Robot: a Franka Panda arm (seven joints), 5 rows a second.
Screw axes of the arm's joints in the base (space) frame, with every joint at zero. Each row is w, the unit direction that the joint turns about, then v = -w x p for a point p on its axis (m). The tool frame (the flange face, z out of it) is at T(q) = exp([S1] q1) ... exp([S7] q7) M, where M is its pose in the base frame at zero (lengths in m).
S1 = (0, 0, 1, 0, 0, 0)
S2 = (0, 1, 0, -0.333, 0, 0)
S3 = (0, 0, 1, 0, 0, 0)
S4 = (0, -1, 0, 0.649, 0, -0.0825)
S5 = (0, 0, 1, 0, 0, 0)
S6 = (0, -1, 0, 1.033, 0, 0)
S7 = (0, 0, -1, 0, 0.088, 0)
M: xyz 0.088 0 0.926 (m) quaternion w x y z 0 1 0 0
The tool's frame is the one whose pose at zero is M.
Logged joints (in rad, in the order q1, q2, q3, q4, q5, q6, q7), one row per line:
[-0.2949, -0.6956, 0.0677, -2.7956, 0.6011, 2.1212, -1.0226]
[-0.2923, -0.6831, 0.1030, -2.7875, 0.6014, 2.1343, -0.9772]
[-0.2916, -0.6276, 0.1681, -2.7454, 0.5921, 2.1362, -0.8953]
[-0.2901, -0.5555, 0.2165, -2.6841, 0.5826, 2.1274, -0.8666]
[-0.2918, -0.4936, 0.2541, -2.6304, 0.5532, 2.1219, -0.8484]
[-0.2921, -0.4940, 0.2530, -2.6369, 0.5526, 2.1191, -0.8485]
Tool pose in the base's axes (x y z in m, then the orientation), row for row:
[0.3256, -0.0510, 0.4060, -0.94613, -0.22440, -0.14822, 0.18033]
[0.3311, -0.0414, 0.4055, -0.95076, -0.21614, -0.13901, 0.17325]
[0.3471, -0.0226, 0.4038, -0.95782, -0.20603, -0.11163, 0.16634]
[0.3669, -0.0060, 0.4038, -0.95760, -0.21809, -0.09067, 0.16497]
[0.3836, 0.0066, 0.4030, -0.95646, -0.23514, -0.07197, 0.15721]
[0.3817, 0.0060, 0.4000, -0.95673, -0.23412, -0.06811, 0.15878]
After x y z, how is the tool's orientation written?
As a quaternion, x y z w.
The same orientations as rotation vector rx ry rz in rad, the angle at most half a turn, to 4 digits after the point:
[-2.6731, -0.6340, -0.4188]
[-2.6966, -0.6130, -0.3943]
[-2.7269, -0.5866, -0.3178]
[-2.7284, -0.6214, -0.2583]
[-2.7369, -0.6728, -0.2059]
[-2.7353, -0.6693, -0.1947]

